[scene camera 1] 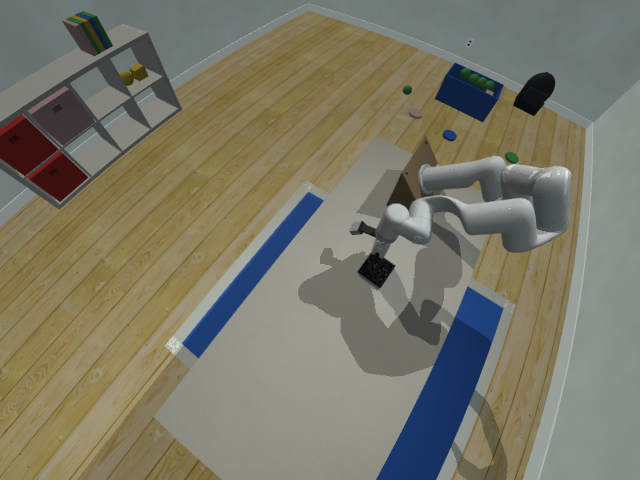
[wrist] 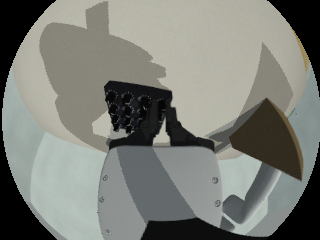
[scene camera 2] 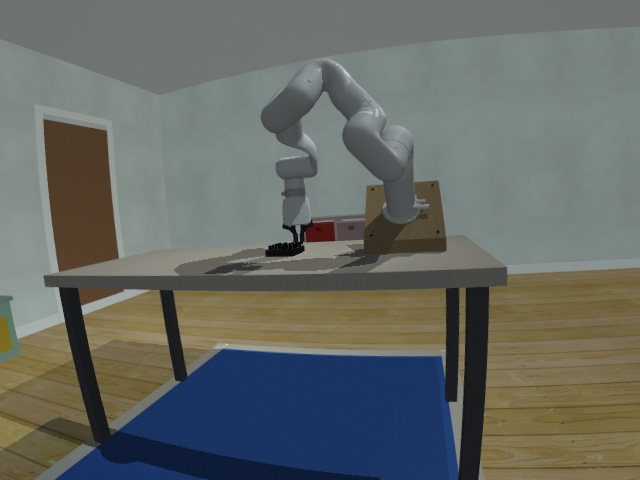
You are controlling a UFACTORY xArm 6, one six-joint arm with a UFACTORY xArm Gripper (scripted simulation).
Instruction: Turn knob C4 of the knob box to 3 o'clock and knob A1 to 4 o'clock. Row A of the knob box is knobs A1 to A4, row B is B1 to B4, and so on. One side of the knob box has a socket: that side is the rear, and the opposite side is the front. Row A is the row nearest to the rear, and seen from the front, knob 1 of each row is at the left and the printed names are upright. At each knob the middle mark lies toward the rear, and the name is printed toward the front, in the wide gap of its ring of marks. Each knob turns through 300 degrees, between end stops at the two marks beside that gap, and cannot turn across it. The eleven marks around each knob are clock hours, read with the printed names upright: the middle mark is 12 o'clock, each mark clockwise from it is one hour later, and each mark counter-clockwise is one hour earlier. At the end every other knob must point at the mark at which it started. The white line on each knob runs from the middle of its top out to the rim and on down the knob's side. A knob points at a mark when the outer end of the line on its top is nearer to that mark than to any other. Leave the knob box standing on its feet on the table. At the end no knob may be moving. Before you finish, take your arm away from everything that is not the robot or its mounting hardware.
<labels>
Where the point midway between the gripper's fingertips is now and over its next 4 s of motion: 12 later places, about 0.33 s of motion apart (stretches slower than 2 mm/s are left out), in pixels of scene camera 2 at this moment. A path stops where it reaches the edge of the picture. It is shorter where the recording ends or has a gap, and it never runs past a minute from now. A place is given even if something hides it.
My gripper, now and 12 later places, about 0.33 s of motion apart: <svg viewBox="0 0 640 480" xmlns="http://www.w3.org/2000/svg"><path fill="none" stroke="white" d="M299 244L299 240L298 235L298 234L298 233L298 233L298 232L298 230L297 230L297 229L297 229L297 230L298 232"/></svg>
</labels>
